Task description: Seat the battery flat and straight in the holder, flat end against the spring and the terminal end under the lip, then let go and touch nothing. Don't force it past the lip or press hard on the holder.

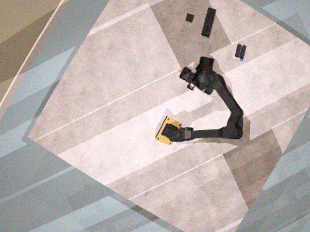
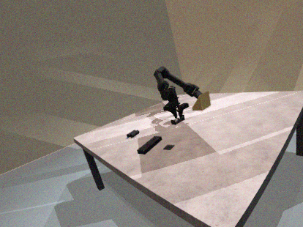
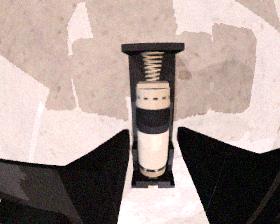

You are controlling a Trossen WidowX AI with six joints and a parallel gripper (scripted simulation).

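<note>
My gripper tip is right at the battery. From my gripper tip the other things lie so: long black bar (35 cm ahead, 7 cm to the left).
</note>
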